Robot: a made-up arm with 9 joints. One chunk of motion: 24 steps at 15 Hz.
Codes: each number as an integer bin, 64 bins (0 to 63) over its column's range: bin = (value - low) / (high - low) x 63, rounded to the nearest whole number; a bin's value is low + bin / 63 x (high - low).
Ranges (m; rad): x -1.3..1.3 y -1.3..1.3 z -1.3..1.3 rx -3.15..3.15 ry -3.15..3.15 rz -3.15..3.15
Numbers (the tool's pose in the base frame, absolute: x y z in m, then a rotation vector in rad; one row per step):
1: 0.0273 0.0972 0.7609 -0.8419 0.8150 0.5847
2: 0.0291 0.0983 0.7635 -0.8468 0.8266 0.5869
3: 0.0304 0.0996 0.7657 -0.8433 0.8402 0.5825
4: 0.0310 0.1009 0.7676 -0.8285 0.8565 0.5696
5: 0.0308 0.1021 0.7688 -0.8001 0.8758 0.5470
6: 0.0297 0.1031 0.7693 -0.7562 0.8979 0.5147
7: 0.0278 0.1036 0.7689 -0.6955 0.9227 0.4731
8: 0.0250 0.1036 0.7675 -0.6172 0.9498 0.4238
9: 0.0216 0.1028 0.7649 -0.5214 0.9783 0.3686
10: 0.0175 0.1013 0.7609 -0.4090 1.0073 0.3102
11: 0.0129 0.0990 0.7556 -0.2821 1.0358 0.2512
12: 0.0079 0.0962 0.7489 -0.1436 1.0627 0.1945
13: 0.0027 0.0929 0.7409 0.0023 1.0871 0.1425
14: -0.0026 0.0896 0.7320 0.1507 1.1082 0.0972
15: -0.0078 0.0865 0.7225 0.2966 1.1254 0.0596
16: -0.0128 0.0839 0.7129 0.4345 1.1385 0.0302
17: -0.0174 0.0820 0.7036 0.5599 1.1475 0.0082
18: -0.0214 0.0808 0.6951 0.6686 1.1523 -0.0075
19: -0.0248 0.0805 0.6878 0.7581 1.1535 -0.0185
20: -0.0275 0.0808 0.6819 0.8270 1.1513 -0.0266
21: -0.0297 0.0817 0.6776 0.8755 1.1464 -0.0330
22: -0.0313 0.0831 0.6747 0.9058 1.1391 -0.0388
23: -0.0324 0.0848 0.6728 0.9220 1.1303 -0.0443
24: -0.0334 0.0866 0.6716 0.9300 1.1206 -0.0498
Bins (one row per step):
1: 32 34 50 23 40 37
2: 32 34 50 23 40 37
3: 32 34 50 23 40 37
4: 32 34 50 23 40 37
5: 32 34 50 23 40 37
6: 32 34 50 24 40 37
7: 32 34 50 25 41 36
8: 32 34 50 25 41 36
9: 32 34 50 26 41 35
10: 32 34 50 27 42 35
11: 32 34 50 29 42 34
12: 32 34 50 30 42 33
13: 32 34 49 32 42 33
14: 31 34 49 33 43 32
15: 31 34 49 34 43 32
16: 31 34 49 36 43 32
17: 31 33 49 37 43 32
18: 31 33 48 38 43 31
19: 31 33 48 39 43 31
20: 31 33 48 40 43 31
21: 31 33 48 40 43 31
22: 31 34 48 41 43 31
23: 31 34 48 41 43 31
24: 31 34 48 41 43 31

